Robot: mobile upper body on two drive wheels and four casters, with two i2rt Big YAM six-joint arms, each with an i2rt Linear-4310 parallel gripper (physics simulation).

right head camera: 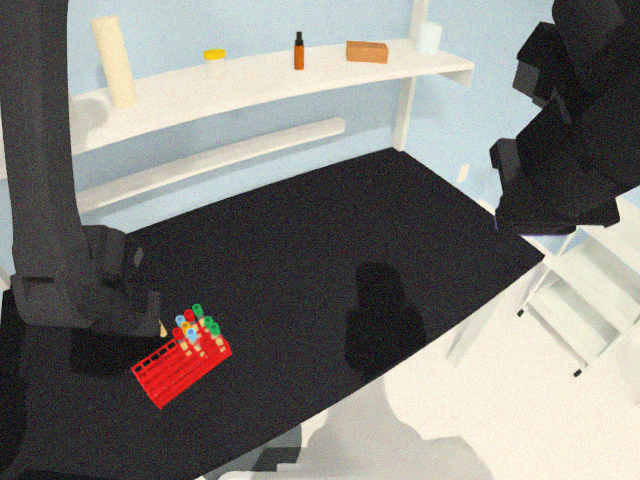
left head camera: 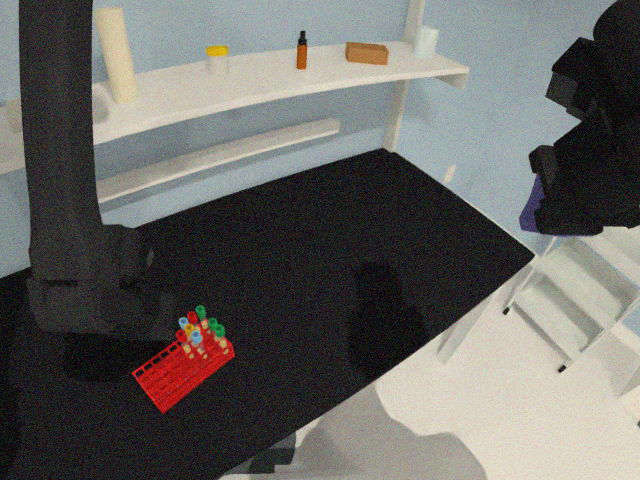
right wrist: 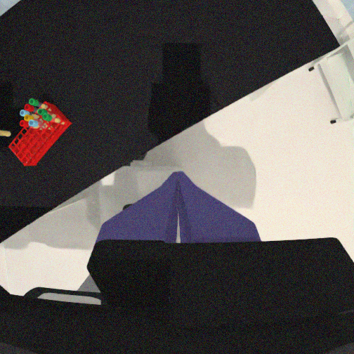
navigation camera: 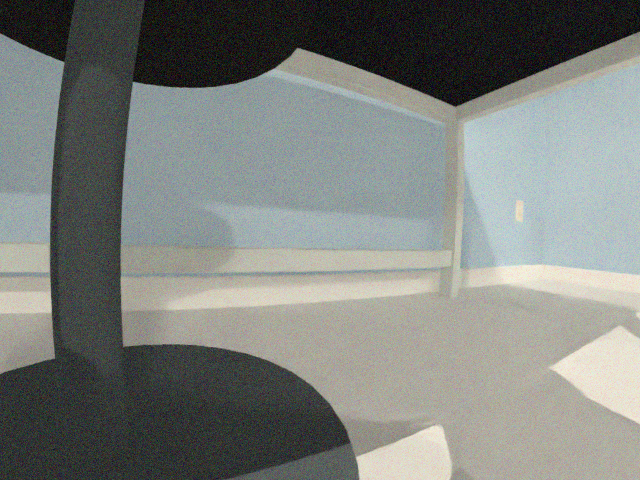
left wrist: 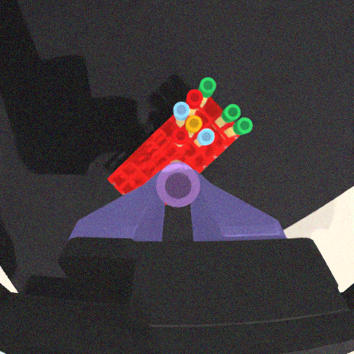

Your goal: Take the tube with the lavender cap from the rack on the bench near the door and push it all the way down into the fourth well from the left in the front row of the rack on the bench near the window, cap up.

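Frame: origin at the left arm's base, x back, y right, z up, level; centimetres.
Seen in the pictures: left gripper, fingertip midpoint: (right head camera: 153, 317) (left head camera: 160, 320); right gripper, fingertip midpoint: (right head camera: 497, 222) (left head camera: 522, 223).
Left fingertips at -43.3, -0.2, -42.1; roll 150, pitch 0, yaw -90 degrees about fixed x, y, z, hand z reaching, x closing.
Offsets run from my left fingertips to a thing's top centre, as dx, dy, dz. "spot": to the spot under its first point. Level surfaces: height alone.
My left gripper (left wrist: 177, 177) is shut on the lavender-capped tube {-0.3, -0.1, +4.5} (left wrist: 178, 200) (right head camera: 162, 329) (right wrist: 5, 133), with the cap facing the wrist camera. In the right head camera, the tube's pale lower end shows below the gripper, just beyond the upper left edge of the red rack {-1.6, -0.5, -17.0} (left head camera: 199, 373) (right head camera: 193, 376) (left wrist: 137, 162) (right wrist: 48, 142). The tube looks clear of the rack; its height is hard to tell. The rack holds several tubes with green, red, light blue and orange caps toward one end; its other end shows open wells. My right gripper (right wrist: 177, 179) is shut and empty, away from the rack.
The rack stands on the black bench {dz -22.7} (left head camera: 289, 232) (right head camera: 289, 232). A white shelf {dz +23.0} (left head camera: 248, 87) above the bench's back holds a yellow-lidded jar {spot: -50.0, +5.8, +26.9} (left head camera: 217, 59), an amber bottle {spot: -55.4, +25.1, +26.8} (left head camera: 301, 54) and a brown box {spot: -64.0, +43.2, +25.9} (left head camera: 367, 53). A white step stool (left head camera: 573, 279) stands beyond the bench's right end.
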